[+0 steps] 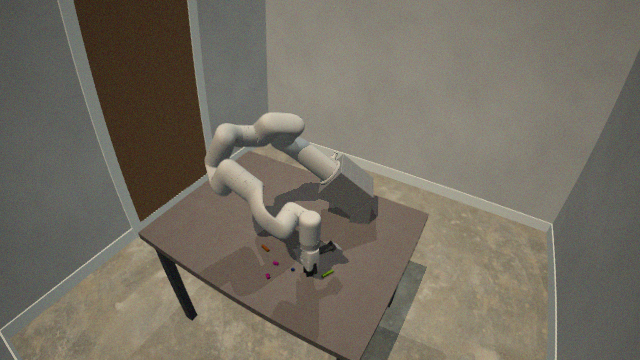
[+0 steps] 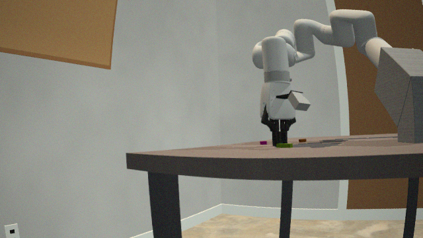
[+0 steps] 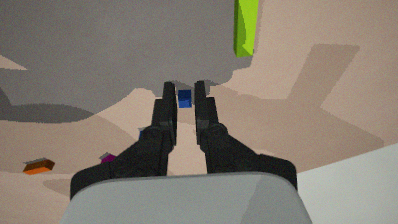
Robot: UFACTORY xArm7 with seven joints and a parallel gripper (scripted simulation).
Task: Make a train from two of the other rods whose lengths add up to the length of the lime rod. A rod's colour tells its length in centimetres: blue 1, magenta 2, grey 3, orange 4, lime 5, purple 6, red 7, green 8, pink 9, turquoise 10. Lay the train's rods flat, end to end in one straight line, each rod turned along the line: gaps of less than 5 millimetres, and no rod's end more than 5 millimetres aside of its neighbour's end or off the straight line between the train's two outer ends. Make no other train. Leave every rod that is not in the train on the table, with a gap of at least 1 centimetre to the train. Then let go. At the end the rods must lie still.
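My gripper is now 220 mm to the left of the orange rod, 20 mm past it and 20 mm above it. From my hand the other things lie so: lime rod 70 mm to the left, 30 mm behind, 20 mm below.
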